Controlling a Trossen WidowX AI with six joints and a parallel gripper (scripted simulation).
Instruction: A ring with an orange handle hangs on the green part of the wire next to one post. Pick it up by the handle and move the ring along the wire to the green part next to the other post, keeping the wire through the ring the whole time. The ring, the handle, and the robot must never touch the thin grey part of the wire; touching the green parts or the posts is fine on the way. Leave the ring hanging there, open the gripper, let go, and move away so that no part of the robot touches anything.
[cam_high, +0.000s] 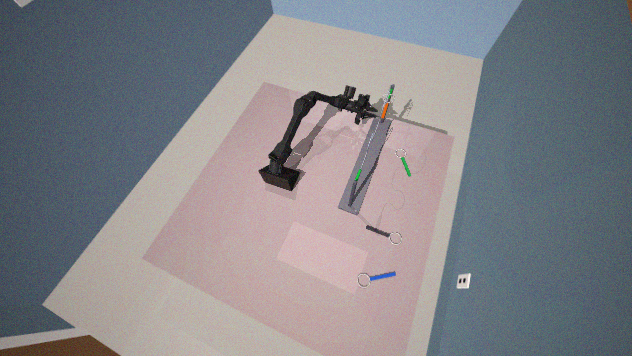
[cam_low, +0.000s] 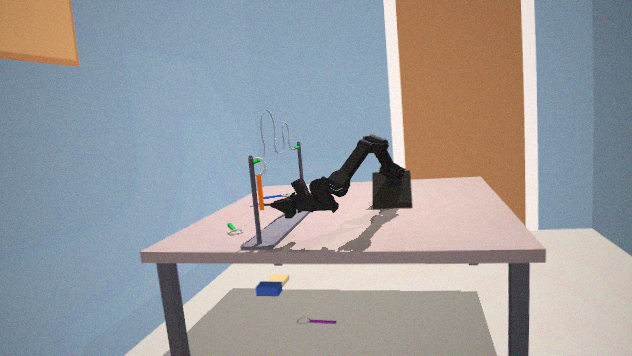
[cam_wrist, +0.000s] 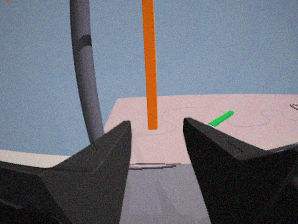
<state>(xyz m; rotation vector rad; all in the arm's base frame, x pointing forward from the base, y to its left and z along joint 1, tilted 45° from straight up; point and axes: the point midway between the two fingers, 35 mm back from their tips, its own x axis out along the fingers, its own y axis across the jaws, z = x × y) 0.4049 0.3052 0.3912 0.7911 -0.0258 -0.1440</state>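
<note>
My gripper tip is now 40 mm short of the orange-handled ring and 80 mm below it. Also, from my gripper tip: green-handled ring 210 mm ahead, 180 mm to the right, 130 mm below; then purple-handled ring 40 mm behind, 380 mm to the right, 630 mm below; then dark-handled ring 190 mm ahead, 630 mm to the right, 130 mm below.
</note>
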